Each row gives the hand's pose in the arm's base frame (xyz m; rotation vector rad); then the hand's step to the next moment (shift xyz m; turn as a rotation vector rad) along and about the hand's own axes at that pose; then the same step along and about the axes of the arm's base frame.
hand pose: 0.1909 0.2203 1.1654 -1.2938 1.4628 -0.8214
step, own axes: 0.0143 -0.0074 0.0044 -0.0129 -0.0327 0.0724
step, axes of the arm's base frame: 0.0071 -0.0149 0.0023 0.0783 0.0141 0.0122
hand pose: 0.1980 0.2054 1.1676 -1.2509 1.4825 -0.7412
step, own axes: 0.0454 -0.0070 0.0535 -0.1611 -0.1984 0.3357
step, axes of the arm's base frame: 0.0552 -0.0371 -0.0233 0.3728 0.1491 0.1297
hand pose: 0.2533 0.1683 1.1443 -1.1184 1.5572 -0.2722
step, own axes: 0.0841 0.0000 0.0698 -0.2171 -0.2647 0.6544
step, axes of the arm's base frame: 0.0681 -0.0371 -0.0770 0.6750 0.2802 0.1061
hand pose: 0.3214 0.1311 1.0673 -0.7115 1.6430 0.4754
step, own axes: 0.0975 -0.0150 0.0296 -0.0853 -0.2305 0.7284
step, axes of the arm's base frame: 0.0230 -0.0098 -0.0999 0.6936 0.3291 -0.0398
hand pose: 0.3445 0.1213 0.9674 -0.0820 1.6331 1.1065
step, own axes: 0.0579 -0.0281 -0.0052 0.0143 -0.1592 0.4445
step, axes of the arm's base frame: -0.0106 0.0078 -0.0632 0.4078 0.2215 -0.0882
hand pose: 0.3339 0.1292 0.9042 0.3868 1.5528 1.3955
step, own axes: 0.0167 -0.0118 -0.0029 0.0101 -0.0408 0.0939
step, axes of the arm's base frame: -0.0060 0.0076 -0.0182 0.0853 0.0501 -0.0281
